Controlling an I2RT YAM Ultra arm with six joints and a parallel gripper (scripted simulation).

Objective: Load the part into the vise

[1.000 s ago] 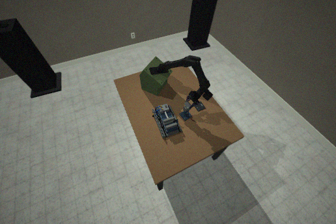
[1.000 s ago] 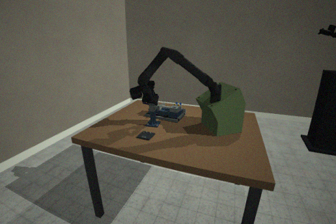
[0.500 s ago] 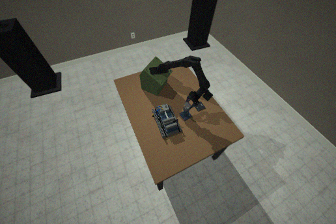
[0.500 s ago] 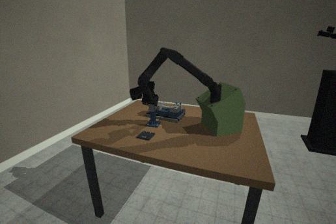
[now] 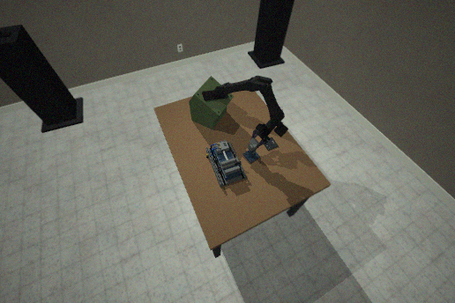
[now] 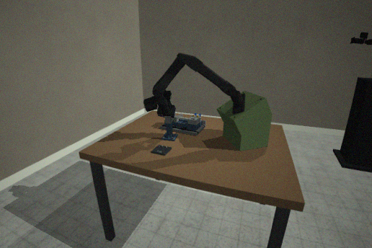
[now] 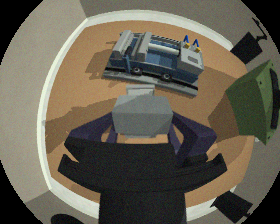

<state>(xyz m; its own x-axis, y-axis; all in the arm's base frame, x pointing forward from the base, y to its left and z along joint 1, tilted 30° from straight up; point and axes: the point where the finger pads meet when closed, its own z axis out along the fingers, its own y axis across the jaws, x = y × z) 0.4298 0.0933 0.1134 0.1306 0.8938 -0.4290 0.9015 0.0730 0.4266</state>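
The part is right at my hand. From my hand the other things lie so: vise: 200 mm to the right, 120 mm below; infeed plate: 170 mm to the left, 150 mm below, 40 mm behind.
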